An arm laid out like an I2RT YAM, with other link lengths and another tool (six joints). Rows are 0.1 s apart.
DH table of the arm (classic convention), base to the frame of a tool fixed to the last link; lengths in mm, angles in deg. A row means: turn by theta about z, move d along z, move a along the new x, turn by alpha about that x. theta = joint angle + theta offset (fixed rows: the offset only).
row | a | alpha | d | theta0
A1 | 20.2 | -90 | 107.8 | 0
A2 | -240.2 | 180 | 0 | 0
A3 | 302.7 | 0 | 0 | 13.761
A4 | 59.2 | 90 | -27.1 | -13.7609
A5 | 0 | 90 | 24.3 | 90
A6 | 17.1 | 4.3 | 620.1 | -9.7
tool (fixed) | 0 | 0 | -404.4 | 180
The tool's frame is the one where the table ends.
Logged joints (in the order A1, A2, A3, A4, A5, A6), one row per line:
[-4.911 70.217 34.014 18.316 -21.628 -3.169]
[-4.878 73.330 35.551 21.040 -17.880 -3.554]
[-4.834 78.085 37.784 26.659 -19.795 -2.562]
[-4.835 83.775 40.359 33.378 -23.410 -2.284]
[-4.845 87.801 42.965 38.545 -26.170 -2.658]
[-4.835 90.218 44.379 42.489 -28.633 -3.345]
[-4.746 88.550 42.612 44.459 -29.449 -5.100]
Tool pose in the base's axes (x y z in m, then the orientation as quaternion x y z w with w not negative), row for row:
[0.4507 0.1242 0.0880 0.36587 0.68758 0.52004 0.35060]
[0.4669 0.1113 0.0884 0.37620 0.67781 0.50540 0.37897]
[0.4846 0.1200 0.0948 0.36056 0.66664 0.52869 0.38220]
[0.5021 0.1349 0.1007 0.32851 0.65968 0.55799 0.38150]
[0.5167 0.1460 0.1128 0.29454 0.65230 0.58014 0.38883]
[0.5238 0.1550 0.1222 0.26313 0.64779 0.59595 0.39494]
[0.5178 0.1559 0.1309 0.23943 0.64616 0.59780 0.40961]
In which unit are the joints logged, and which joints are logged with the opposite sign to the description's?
The joints are logged in degrees. Opposite sign: A1.
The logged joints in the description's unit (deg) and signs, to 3 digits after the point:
[4.911 70.217 34.014 18.316 -21.628 -3.169]
[4.878 73.330 35.551 21.040 -17.880 -3.554]
[4.834 78.085 37.784 26.659 -19.795 -2.562]
[4.835 83.775 40.359 33.378 -23.410 -2.284]
[4.845 87.801 42.965 38.545 -26.170 -2.658]
[4.835 90.218 44.379 42.489 -28.633 -3.345]
[4.746 88.550 42.612 44.459 -29.449 -5.100]

